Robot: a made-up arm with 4 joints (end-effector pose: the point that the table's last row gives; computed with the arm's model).
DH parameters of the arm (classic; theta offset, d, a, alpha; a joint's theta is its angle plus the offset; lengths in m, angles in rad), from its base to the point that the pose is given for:
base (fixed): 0 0.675 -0.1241 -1.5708
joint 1: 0 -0.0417 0.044 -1.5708
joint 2: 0 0.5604 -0.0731 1.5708
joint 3: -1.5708 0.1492 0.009 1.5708
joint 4: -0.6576 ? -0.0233 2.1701
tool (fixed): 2.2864 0.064 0 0
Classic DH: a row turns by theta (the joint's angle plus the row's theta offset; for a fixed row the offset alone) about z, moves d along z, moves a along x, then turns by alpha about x.
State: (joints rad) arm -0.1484 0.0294 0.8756 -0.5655
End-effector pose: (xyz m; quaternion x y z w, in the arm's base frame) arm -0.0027 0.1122 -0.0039 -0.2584 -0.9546 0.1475 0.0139
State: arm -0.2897 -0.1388 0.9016 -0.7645
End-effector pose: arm 0.0640 0.1169 0.0118 0.2455 0.9660 -0.0770 0.0256
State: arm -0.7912 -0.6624 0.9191 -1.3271
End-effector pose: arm 0.2965 0.0974 0.1334 0.1480 0.9706 0.0791 0.1723
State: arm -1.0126 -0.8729 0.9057 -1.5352
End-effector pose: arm 0.3859 0.0781 0.2207 0.0920 0.9613 0.1115 0.2344
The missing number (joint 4, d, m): -0.0913
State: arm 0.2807 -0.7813 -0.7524 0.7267
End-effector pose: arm -0.2608 0.0448 0.2137 0.0039 0.6417 -0.2467 0.7262
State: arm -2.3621 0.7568 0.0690 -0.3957
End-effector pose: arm 0.1825 0.0277 1.2402 0.4428 0.0544 0.4281 0.7859
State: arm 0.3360 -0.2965 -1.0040 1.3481
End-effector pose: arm -0.2764 0.0404 0.2625 0.1313 0.3651 -0.6580 0.6454
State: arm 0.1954 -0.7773 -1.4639 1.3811
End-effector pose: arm -0.2894 -0.0348 0.2685 0.3375 0.3018 -0.4029 0.7954
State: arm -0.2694 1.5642 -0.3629 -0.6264
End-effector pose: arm 0.2188 -0.1038 0.1884 0.8257 0.3301 -0.2089 0.4070
